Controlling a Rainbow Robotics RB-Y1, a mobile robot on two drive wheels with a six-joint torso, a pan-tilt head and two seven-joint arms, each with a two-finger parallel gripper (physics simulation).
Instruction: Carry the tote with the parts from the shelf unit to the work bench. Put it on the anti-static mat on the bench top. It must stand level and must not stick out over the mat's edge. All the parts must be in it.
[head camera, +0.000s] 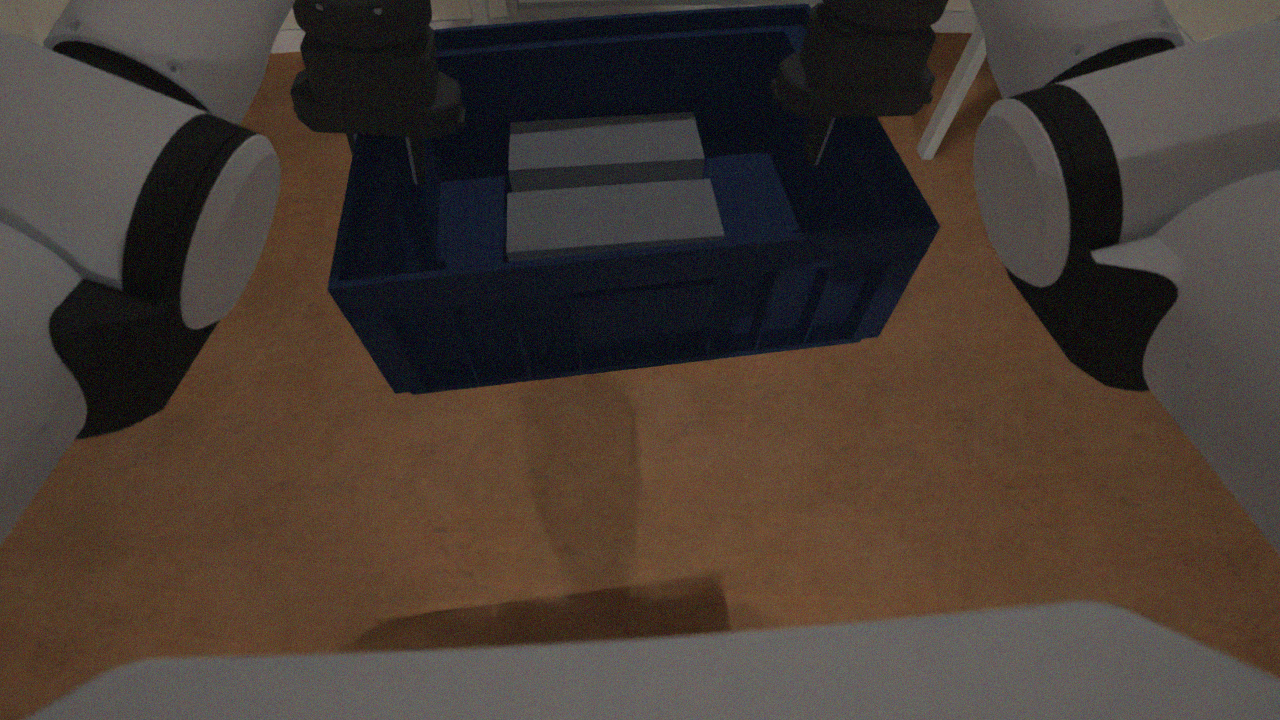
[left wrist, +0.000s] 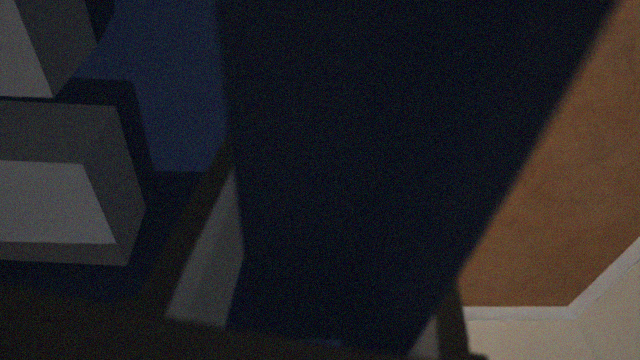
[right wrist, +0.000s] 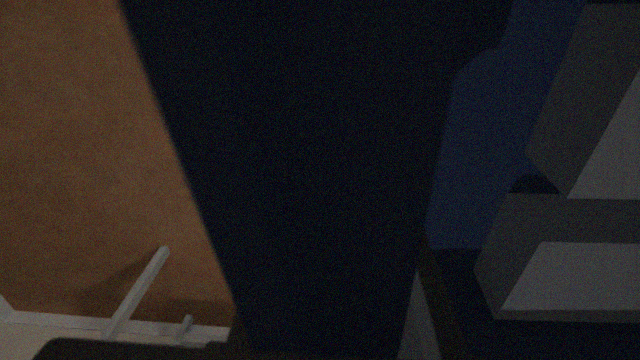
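Note:
The dark blue tote (head camera: 644, 313) (left wrist: 375, 150) (right wrist: 300, 150) hangs above the brown floor in front of me, its front lower edge slanting slightly in the picture. Inside it lie two pale grey blocks, a nearer one (head camera: 613, 214) (left wrist: 15, 50) (right wrist: 615, 150) and a farther one (head camera: 604, 145) (left wrist: 50, 200) (right wrist: 575, 275). My left gripper (head camera: 384, 152) (left wrist: 328, 162) is shut on the tote's left side wall. My right gripper (head camera: 850, 129) (right wrist: 332, 320) is shut on its right side wall. The outer right finger is mostly hidden in the head view. Neither bench nor mat shows.
A pale slanting leg or bar (head camera: 953, 98) (right wrist: 137, 292) stands beyond the tote at the right. A pale skirting strip (left wrist: 520, 313) (right wrist: 55, 320) edges the brown floor (head camera: 805, 501). A dark shadow (head camera: 626, 613) lies on the floor near my base.

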